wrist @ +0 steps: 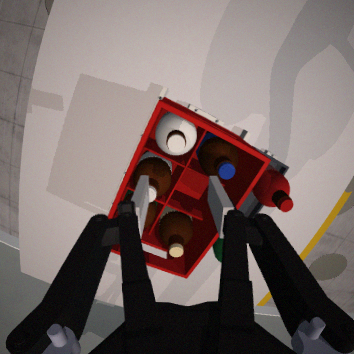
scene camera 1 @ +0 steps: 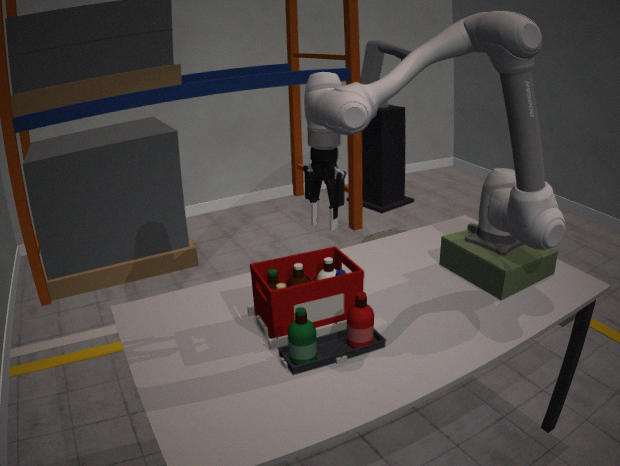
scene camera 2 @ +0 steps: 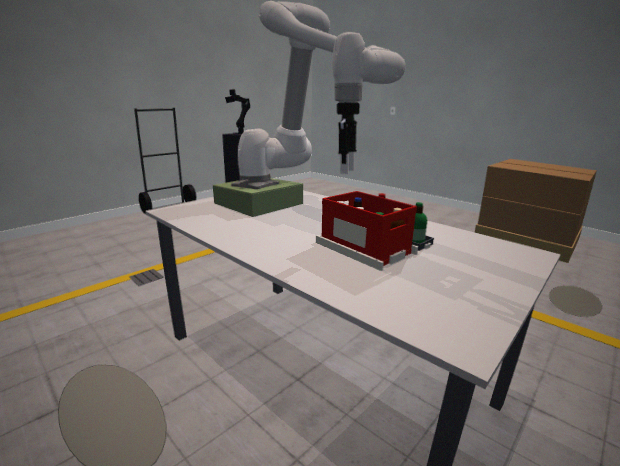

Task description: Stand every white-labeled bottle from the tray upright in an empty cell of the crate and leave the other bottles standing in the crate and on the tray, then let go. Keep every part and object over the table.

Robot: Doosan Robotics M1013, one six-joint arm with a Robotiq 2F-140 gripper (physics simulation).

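Places are measured from the arm's base along level axes (x back, y right, z up), in millimetres.
Pixels of known places: gripper, fingertip midpoint: [wrist: 178,187] [scene camera 1: 324,226] [scene camera 2: 347,172]; arm's base, origin of the base link: [scene camera 1: 495,242] [scene camera 2: 255,184].
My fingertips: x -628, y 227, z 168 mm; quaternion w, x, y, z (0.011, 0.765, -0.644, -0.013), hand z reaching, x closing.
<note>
Ahead of a thing's pixels: the offset from my fingertips to its top centre. "spot": to the spot under its first point. Level surfaces: height alone.
My gripper [scene camera 1: 324,222] [scene camera 2: 347,167] [wrist: 178,187] is open and empty, high above the red crate {dz -98, dx -95, dy -75 mm} [scene camera 1: 315,303] [scene camera 2: 375,240] [wrist: 186,275]. In the crate stand a white bottle {dz -110, dx +18, dy +5 mm} [scene camera 1: 326,273] [wrist: 175,131] in a corner cell, a white-capped brown bottle {dz -110, dx -72, dy +34 mm} [scene camera 1: 299,275] [wrist: 154,175], a blue-capped brown bottle {dz -110, dx -11, dy -81 mm} [wrist: 218,155], a cream-capped brown bottle {dz -110, dx -183, dy -32 mm} [wrist: 175,229] and a green-capped bottle {dz -110, dx -151, dy +53 mm} [scene camera 1: 272,278], partly hidden behind a finger in the wrist view. A green bottle {dz -113, dx -221, dy -165 mm} [scene camera 1: 302,338] [scene camera 2: 420,225] and a red bottle {dz -113, dx -55, dy -210 mm} [scene camera 1: 360,323] [wrist: 271,187] stand on the dark tray {spot: dz -268, dx -143, dy -186 mm} [scene camera 1: 330,350]. No white bottle shows on the tray.
Light fixture strips [scene camera 1: 273,342] [scene camera 2: 350,254] edge the crate's base on the table {dz -273 mm} [scene camera 1: 225,400] [scene camera 2: 250,245]. The tray lies close along one long side of the crate. The arm stands on a green block [scene camera 1: 498,270] [scene camera 2: 255,200] at one end of the table.
</note>
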